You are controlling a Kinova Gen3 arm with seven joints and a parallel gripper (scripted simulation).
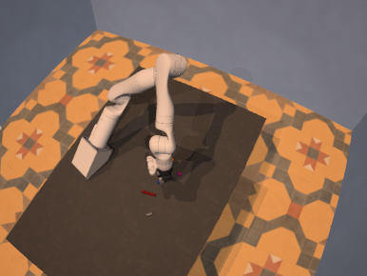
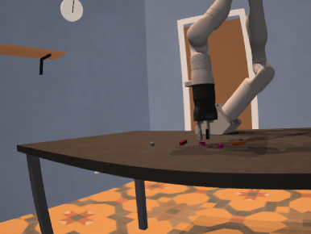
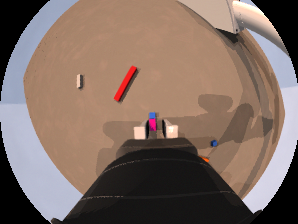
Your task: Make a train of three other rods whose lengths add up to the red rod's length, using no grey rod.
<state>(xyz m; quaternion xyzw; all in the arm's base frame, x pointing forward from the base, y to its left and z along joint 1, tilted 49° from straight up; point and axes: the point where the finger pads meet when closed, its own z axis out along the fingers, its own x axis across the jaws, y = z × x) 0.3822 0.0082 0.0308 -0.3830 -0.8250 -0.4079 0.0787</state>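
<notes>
Now: the orange rod 10 mm behind my hand, 120 mm to the left of it and 30 mm below it. The rest, counted from my hand: red rod: 20 mm behind, 90 mm to the right, 30 mm below; then grey rod: 50 mm ahead, 180 mm to the right, 30 mm below.
</notes>
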